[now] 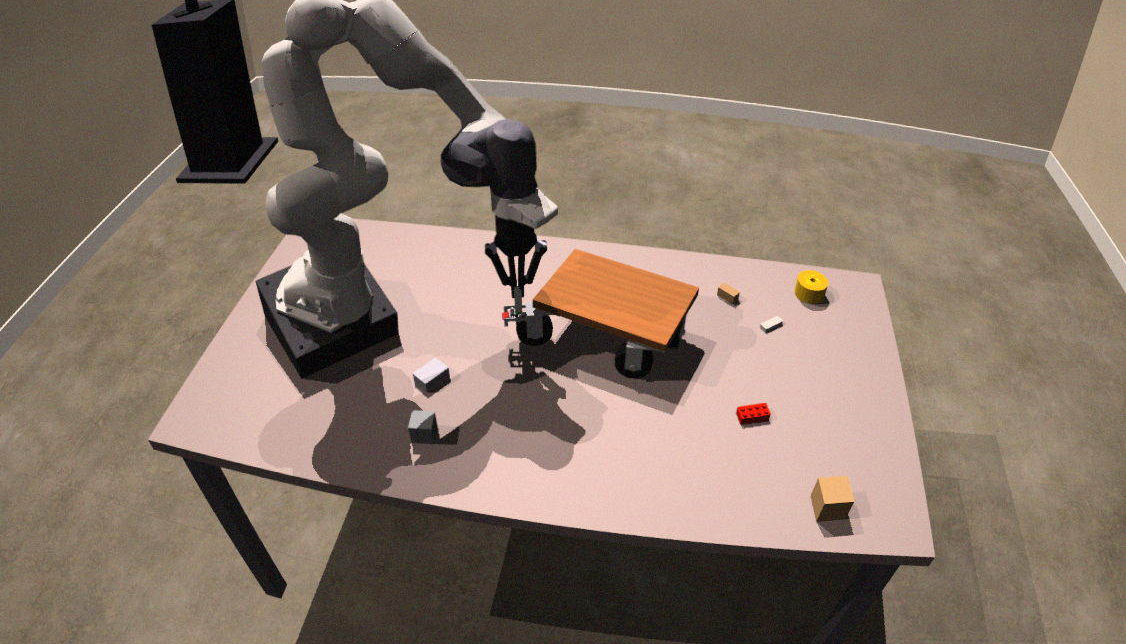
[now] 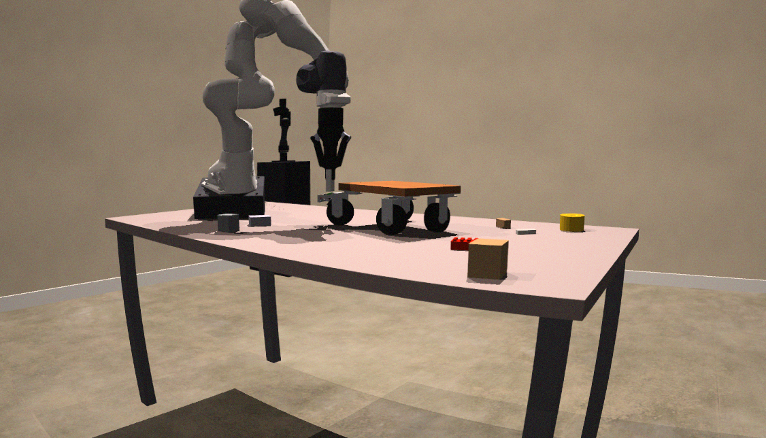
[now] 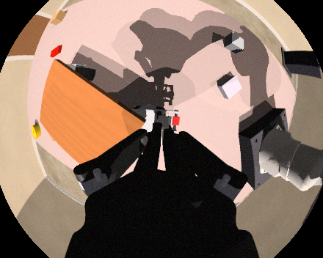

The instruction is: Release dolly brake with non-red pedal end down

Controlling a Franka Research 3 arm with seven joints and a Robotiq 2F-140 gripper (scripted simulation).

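My hand is 10 mm past the brake pedal and 50 mm above it. Round my hand: red brick: 500 mm ahead, 180 mm to the right, 120 mm below; then small brown block: 470 mm ahead, 200 mm to the left, 120 mm below; then grey block: 150 mm behind, 290 mm to the right, 110 mm below.
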